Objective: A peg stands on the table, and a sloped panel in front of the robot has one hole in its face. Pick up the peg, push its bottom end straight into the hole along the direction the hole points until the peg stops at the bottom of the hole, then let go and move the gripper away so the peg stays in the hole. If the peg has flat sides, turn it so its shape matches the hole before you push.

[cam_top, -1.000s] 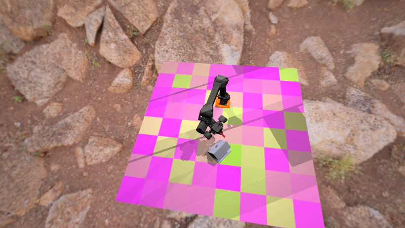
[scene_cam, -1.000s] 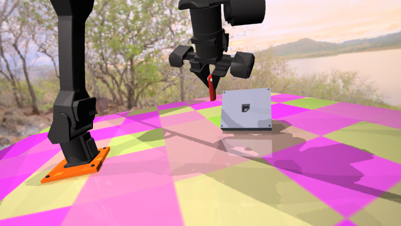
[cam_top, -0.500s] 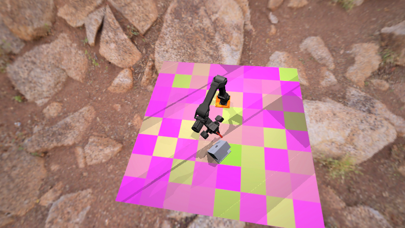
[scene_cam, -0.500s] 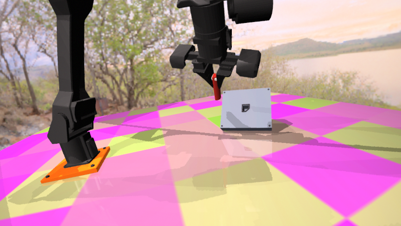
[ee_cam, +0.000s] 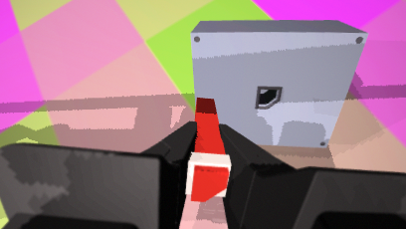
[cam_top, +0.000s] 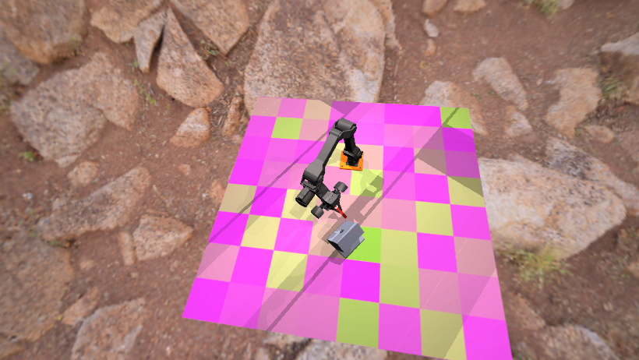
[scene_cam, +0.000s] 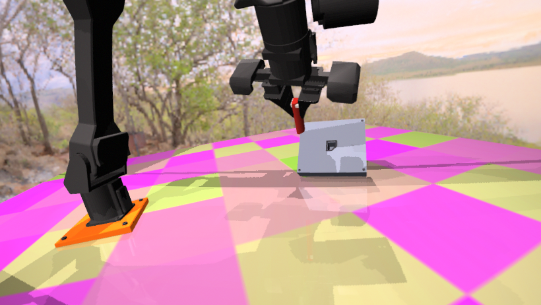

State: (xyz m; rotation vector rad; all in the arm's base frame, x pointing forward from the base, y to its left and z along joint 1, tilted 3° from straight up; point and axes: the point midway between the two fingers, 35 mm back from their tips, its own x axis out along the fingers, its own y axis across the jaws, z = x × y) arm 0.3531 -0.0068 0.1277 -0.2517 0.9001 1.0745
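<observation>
My gripper tip is now 80 mm above the grey sloped panel, 70 mm short of it and 40 mm to the right of it. Also, from my gripper tip: red peg: 10 mm to the right, 10 mm above.
</observation>
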